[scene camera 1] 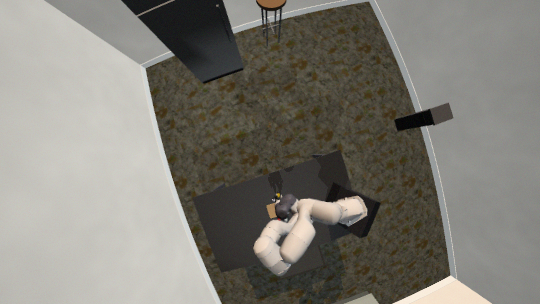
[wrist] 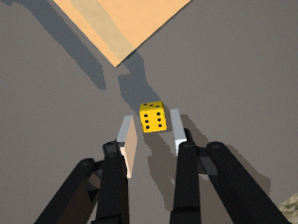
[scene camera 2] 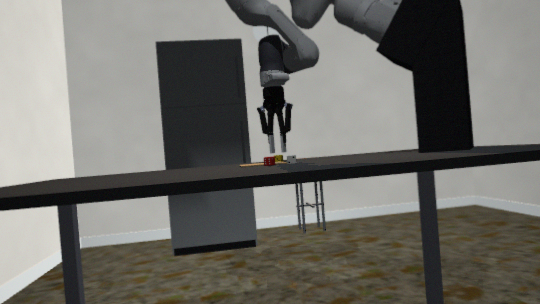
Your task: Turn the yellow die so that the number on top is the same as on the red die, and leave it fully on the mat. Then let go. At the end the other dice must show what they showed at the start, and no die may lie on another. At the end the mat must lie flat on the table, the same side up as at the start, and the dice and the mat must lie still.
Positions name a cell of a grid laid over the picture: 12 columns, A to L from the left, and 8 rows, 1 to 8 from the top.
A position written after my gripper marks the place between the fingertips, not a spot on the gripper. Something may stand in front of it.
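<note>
Visible: my gripper (scene camera 2: G5), which also appears in the wrist view (wrist: G5).
</note>
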